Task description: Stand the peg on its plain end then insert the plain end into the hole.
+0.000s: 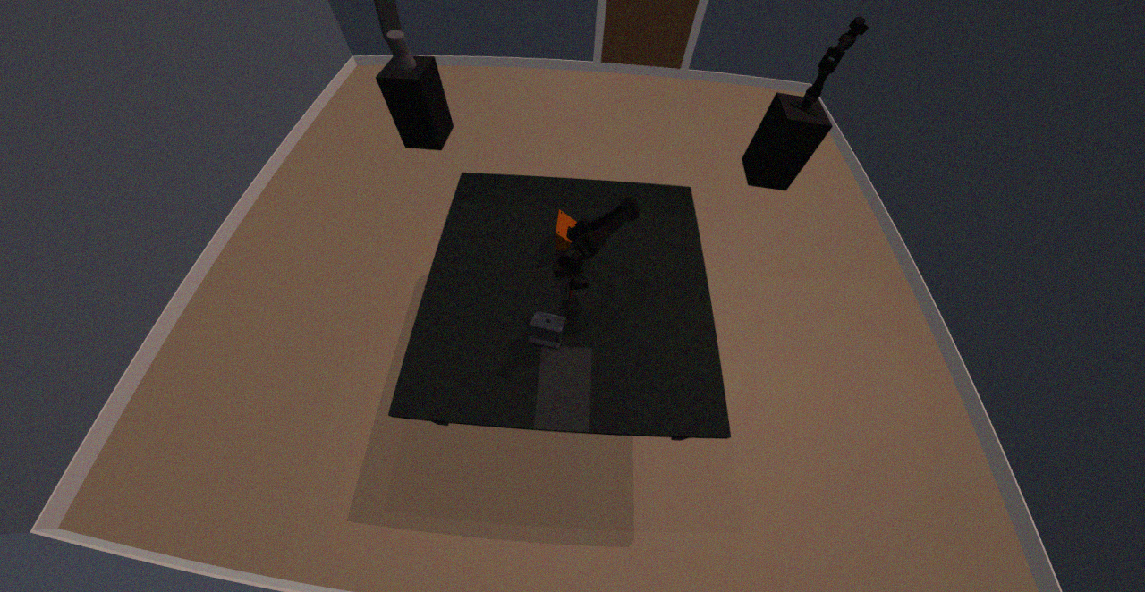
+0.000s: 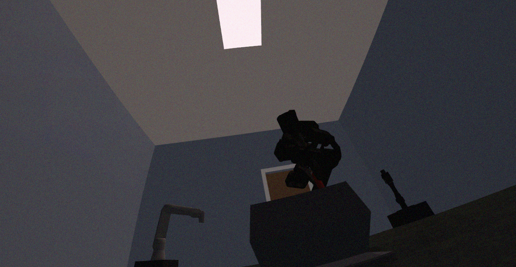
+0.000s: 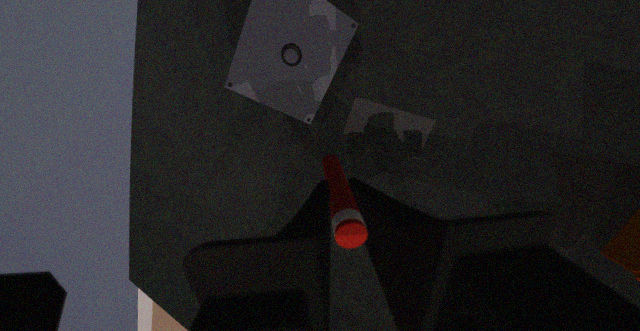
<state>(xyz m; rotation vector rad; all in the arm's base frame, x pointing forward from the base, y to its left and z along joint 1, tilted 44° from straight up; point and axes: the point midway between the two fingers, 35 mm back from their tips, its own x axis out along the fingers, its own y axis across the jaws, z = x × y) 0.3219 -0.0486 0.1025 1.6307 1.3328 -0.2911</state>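
Now: gripper tip 13 cm short of the grey sloped panel, 11 cm above it and 8 cm to the left of it. Also, from my gripper tip: red peg (1 cm behind, 1 cm above).
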